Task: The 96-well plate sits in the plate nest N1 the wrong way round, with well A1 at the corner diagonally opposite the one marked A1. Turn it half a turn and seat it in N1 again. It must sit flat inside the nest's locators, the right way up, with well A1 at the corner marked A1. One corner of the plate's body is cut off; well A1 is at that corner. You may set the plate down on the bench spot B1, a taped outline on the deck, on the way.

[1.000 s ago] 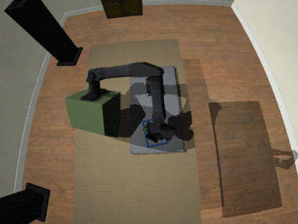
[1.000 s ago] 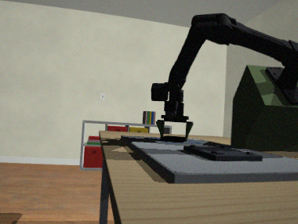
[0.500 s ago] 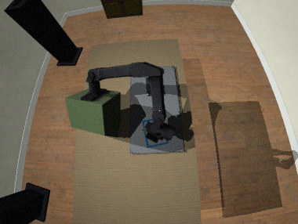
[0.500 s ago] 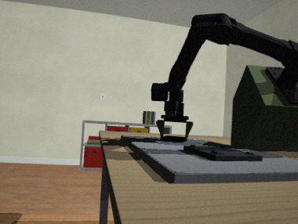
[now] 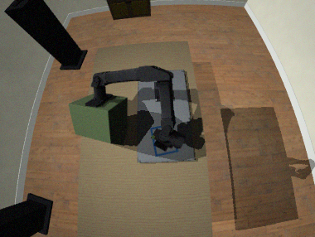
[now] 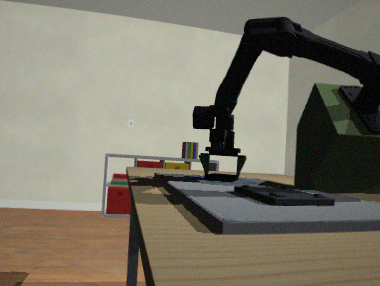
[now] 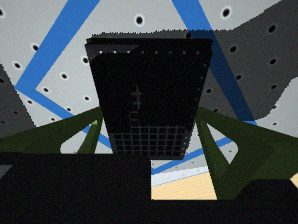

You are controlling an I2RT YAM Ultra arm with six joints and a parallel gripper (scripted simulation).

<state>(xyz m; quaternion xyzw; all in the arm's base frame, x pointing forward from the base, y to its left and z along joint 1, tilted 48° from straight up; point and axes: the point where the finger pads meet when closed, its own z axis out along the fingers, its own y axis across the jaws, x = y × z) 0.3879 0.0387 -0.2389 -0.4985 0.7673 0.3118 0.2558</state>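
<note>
Right now my hand is right at the black 96-well plate. From my hand the other things lie so: plate nest N1: 4 cm behind, 36 cm to the left.
</note>
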